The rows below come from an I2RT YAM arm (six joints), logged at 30 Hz.
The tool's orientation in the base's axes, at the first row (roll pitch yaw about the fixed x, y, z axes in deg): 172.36 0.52 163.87
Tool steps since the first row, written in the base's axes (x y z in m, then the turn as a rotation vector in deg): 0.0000 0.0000 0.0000 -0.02 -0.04 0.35; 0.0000 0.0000 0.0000 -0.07 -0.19 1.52; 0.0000 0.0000 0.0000 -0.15 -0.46 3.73; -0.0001 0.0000 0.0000 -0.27 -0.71 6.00; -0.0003 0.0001 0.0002 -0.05 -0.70 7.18; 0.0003 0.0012 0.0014 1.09 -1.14 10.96; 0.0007 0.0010 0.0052 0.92 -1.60 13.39; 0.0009 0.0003 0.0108 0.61 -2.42 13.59
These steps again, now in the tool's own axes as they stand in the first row. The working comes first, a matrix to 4 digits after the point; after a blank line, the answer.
The tool's axes in the first row as the columns of a matrix, in the base's axes (used below as rounded here):
-0.9606 0.2742 0.0456
0.2778 0.9524 0.1252
-0.0091 0.1329 -0.9911

0.0000 0.0000 0.0000 0.00 0.00 -0.35; 0.0000 0.0000 0.0000 0.00 0.00 -1.53; 0.0000 0.0000 0.0000 -0.02 0.02 -3.76; 0.0001 0.0000 0.0000 0.01 0.05 -6.05; 0.0003 0.0000 -0.0002 -0.21 0.27 -7.21; 0.0000 0.0014 -0.0012 -1.46 0.67 -10.96; -0.0004 0.0018 -0.0050 -1.45 0.51 -13.43; -0.0009 0.0020 -0.0106 -1.38 -0.33 -13.74
